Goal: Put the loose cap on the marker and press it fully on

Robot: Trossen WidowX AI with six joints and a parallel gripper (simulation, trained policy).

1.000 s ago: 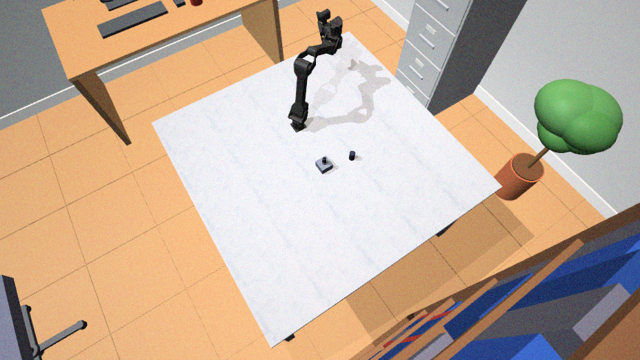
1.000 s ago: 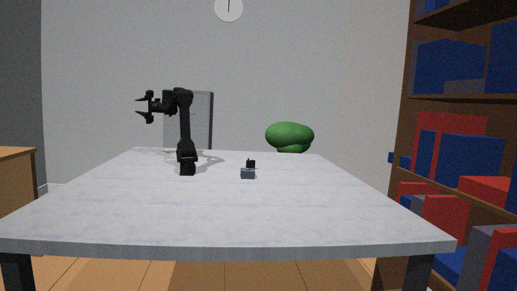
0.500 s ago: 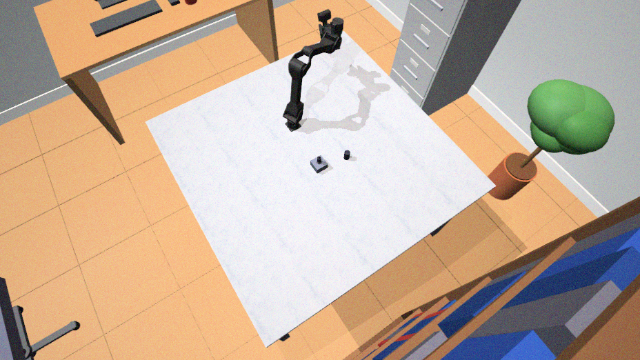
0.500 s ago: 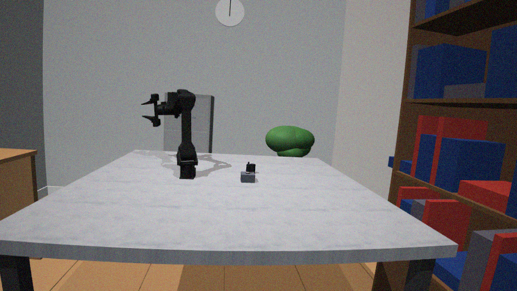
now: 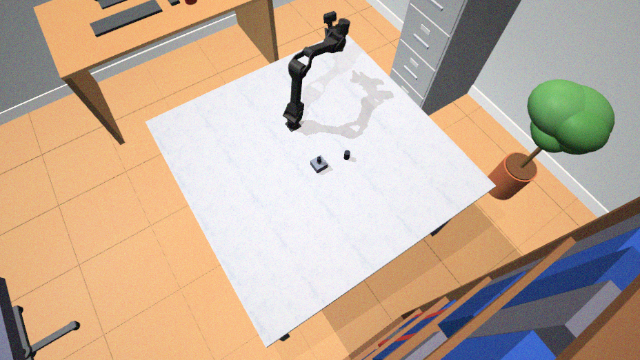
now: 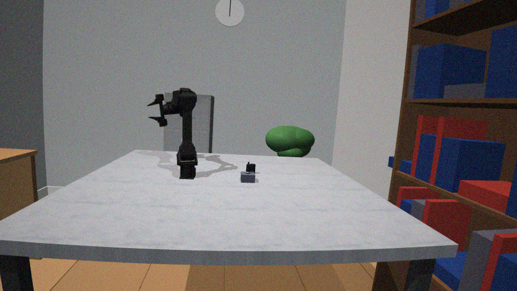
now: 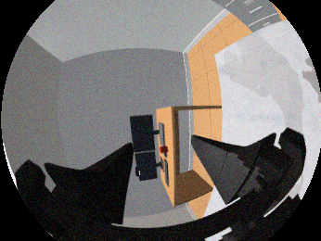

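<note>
My gripper tip is now 61 cm short of the dark cap, 27 cm to the left of it and 25 cm above it. Also, from my gripper tip: grey holder block 58 cm ahead, 41 cm to the right, 26 cm below.
</note>
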